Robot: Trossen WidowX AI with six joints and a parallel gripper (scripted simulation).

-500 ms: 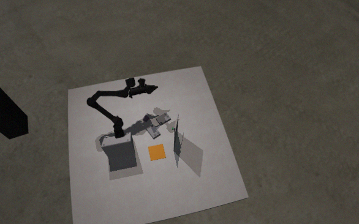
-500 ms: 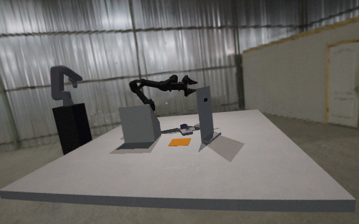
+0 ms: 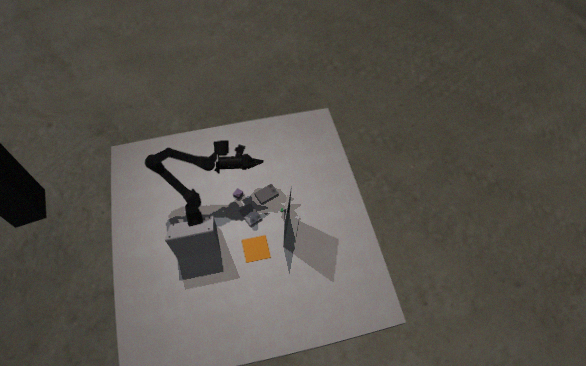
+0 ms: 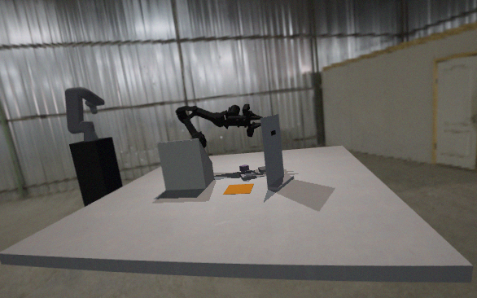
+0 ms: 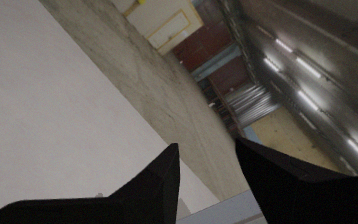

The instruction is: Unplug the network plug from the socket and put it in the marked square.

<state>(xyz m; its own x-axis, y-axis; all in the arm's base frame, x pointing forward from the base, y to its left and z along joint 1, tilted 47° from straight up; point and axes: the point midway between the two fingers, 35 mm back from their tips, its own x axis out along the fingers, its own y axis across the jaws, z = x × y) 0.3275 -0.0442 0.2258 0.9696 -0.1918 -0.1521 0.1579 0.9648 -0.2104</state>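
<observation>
My gripper tip is now 25 cm to the left of the plug, 4 cm above it and 1 cm short of it. Round my gripper tip: upright panel: 26 cm to the right, 13 cm below, 3 cm ahead; marked orange square: 29 cm to the right, 27 cm below, 15 cm behind; small purple block: 26 cm below, 14 cm behind, 2 cm to the left.
</observation>
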